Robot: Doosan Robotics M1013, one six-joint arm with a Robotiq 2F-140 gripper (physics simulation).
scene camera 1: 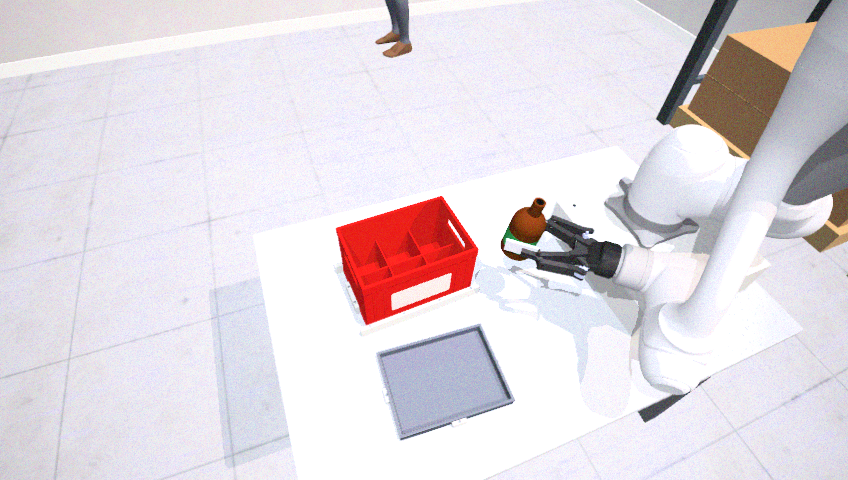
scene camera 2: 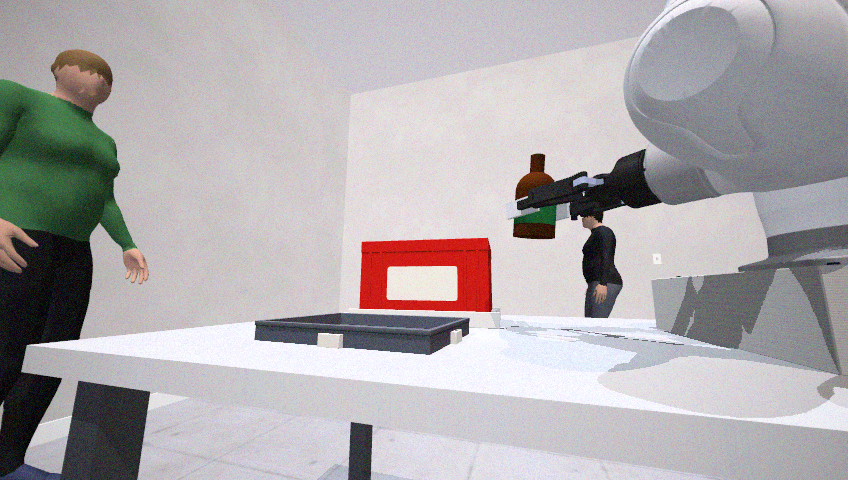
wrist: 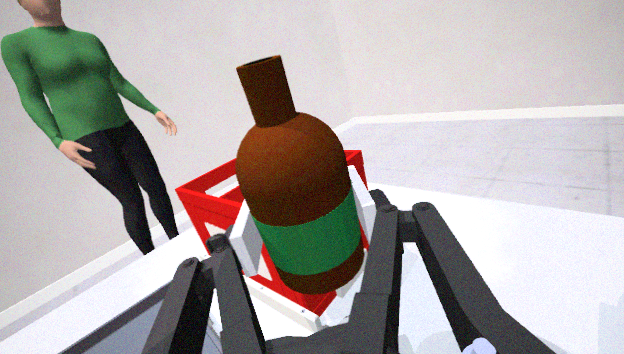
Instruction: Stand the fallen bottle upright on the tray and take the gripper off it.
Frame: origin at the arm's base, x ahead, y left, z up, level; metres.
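Where they show: gripper, between the fingertips: (scene camera 1: 510, 230) (scene camera 2: 523, 214); arm's base, origin of its link: (scene camera 1: 649, 216).
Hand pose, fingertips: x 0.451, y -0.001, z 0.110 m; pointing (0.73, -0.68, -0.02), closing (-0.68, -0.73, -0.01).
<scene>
Things, the pixels of their top centre, and the offset from my fingertips. Level surfaces: height alone.
- brown bottle, centre of its top: (wrist: 258, 59) (scene camera 1: 535, 200) (scene camera 2: 533, 156) dx -0.024, dy +0.022, dz +0.107 m
- grey tray, centre of its top: (scene camera 2: 372, 318) (scene camera 1: 443, 375) dx +0.221, dy +0.187, dz -0.191 m
- red crate, centre of its top: (wrist: 260, 171) (scene camera 1: 406, 238) (scene camera 2: 431, 246) dx +0.212, dy -0.088, dz -0.042 m
- white table, height of its surface: dz -0.217 m
The brown bottle (scene camera 1: 527, 225) (scene camera 2: 534, 230) (wrist: 295, 170) with a green label is held in the air, upright in the second scene view, with its neck up. My gripper (scene camera 1: 527, 240) (scene camera 2: 537, 209) (wrist: 304, 194) is shut on the bottle's body around the label, one pad on each side. The grey tray (scene camera 1: 505, 380) (scene camera 2: 380, 339) (wrist: 115, 320) lies on the table at the front in the first scene view, with no bottle in it. The bottle and gripper are well above the table, behind and to the right of the tray in that view.
A red crate (scene camera 1: 416, 295) (scene camera 2: 425, 252) (wrist: 207, 220) with compartments stands behind the tray, to the left of the bottle, on the white table (scene camera 1: 321, 380) (scene camera 2: 196, 350). One person (scene camera 2: 59, 148) (wrist: 80, 80) in green stands past the table; another (scene camera 2: 601, 255) in black stands farther back.
</scene>
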